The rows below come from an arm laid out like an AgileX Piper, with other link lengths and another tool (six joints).
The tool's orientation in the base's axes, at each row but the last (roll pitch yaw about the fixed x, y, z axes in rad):
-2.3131 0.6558 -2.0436
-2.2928 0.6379 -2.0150
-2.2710 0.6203 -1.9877
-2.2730 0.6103 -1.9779
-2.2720 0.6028 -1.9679
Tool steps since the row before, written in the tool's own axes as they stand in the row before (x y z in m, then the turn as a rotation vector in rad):
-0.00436 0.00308 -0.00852 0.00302 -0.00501 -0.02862
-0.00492 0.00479 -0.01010 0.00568 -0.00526 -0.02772
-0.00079 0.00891 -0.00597 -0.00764 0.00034 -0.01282
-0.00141 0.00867 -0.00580 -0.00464 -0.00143 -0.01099
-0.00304 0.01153 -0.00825 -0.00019 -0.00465 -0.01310
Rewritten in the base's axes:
-0.00684 0.00499 0.00542 -0.02325 -0.00658 0.01642
-0.00879 0.00653 0.00540 -0.02331 -0.00865 0.01451
-0.00847 0.00634 -0.00195 -0.00853 0.00549 0.01095
-0.00810 0.00654 -0.00155 -0.00721 0.00214 0.00937
-0.01094 0.00945 -0.00115 -0.00904 -0.00342 0.01000

